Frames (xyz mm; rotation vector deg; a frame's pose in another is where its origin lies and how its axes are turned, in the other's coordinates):
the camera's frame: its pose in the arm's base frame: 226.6 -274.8 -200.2 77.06 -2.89 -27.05
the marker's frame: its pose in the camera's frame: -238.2 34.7 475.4 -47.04 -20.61 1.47
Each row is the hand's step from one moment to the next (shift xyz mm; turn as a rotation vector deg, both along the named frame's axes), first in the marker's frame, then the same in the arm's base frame.
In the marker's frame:
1: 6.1 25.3 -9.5 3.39 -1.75 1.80
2: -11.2 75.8 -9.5 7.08 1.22 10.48
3: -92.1 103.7 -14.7 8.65 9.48 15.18
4: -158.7 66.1 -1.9 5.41 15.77 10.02
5: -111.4 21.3 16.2 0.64 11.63 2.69
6: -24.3 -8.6 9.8 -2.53 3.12 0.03
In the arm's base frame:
1: 20.8 18.1 2.9 1.33 -3.91 0.84
2: 33.5 64.8 25.4 3.54 -7.06 9.95
3: -15.7 134.7 32.8 7.89 -3.70 17.86
4: -92.6 142.3 27.0 9.98 4.60 16.05
5: -83.0 75.5 23.4 5.92 7.06 7.62
6: -26.8 4.6 4.8 -0.40 3.74 1.41

